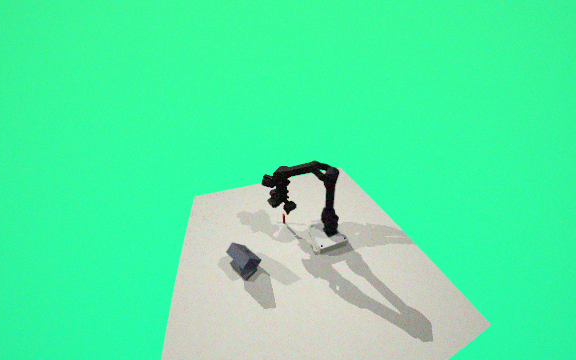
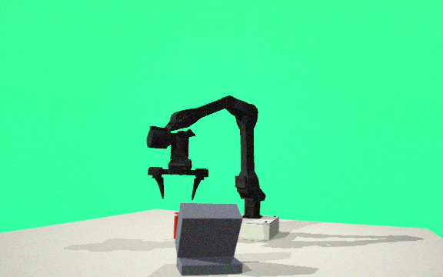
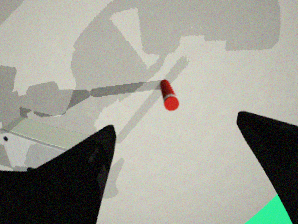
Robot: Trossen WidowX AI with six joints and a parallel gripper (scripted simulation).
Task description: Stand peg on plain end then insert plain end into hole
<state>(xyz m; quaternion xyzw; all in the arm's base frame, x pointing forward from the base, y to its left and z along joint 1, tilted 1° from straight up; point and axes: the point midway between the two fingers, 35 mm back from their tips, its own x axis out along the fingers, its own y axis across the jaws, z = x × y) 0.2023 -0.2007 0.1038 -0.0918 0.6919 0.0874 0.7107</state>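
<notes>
Right now the red peg is 60 mm below my gripper tip. Also, from my gripper tip: grey sloped panel 270 mm ahead, 180 mm to the left, 40 mm below.
</notes>
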